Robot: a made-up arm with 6 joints. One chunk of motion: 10 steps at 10 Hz.
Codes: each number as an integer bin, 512 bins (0 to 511) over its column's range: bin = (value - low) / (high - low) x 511, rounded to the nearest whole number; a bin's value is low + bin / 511 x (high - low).
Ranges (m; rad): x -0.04..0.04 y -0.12..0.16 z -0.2..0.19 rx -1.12..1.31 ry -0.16..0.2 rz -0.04..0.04
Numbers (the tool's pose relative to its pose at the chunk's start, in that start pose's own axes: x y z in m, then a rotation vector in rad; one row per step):
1: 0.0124 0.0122 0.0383 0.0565 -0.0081 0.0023
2: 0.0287 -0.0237 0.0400 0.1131 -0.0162 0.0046
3: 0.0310 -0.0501 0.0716 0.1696 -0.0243 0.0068
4: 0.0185 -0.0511 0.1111 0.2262 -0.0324 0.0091
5: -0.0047 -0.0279 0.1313 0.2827 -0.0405 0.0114
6: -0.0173 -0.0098 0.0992 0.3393 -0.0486 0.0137
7: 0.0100 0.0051 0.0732 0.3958 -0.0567 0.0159
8: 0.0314 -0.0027 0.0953 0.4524 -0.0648 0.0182
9: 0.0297 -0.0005 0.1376 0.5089 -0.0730 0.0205
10: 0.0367 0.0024 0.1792 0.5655 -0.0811 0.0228
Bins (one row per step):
1: 335 241 312 247 216 270
2: 439 176 314 259 204 285
3: 454 128 356 271 193 299
4: 374 126 408 283 181 314
5: 225 168 434 295 170 328
6: 145 201 392 307 158 343
7: 319 228 358 319 147 357
8: 456 214 387 331 135 372
9: 445 218 442 343 123 386
10: 490 223 497 354 112 401

